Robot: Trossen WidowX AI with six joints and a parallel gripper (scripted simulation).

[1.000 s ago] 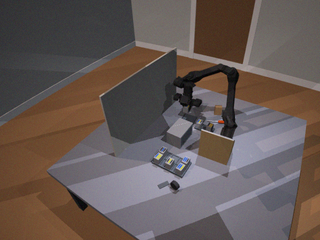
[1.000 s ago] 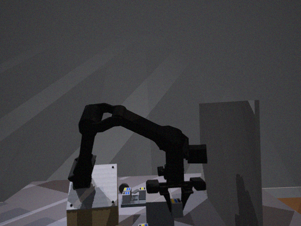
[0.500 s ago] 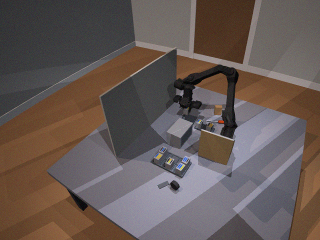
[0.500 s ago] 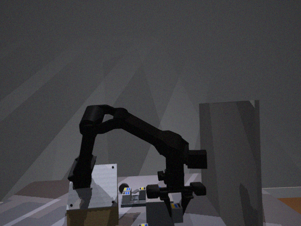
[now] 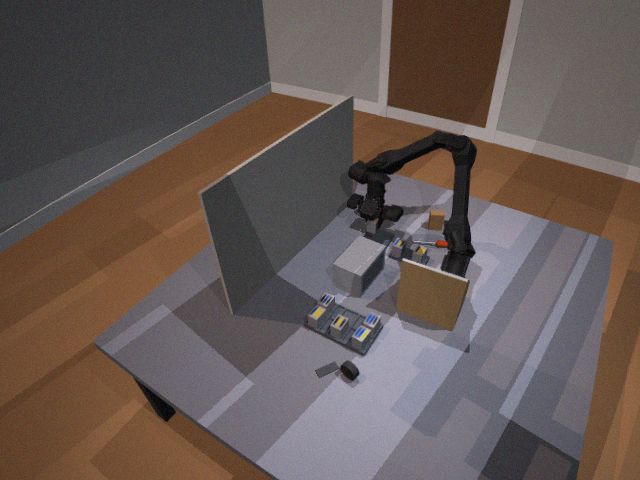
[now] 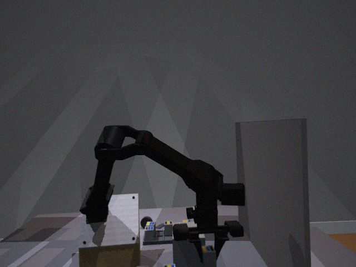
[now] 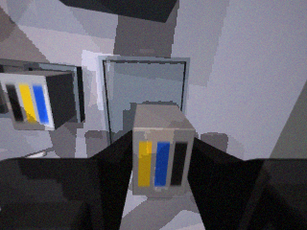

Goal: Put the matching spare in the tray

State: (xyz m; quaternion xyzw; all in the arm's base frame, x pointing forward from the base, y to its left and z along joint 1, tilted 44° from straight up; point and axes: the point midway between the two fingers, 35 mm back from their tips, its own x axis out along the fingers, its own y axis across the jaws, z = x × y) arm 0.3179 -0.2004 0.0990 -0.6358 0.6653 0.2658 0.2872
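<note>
The flat dark tray is 7 cm below my gripper tip and 1 cm behind it. The rest, counted from my gripper tip: tall grey panel 22 cm ahead, 15 cm to the left, 15 cm above; then mounted unit 19 cm to the left, 3 cm behind, 2 cm below; then small brown box 18 cm to the right, 18 cm behind, 4 cm below.
</note>
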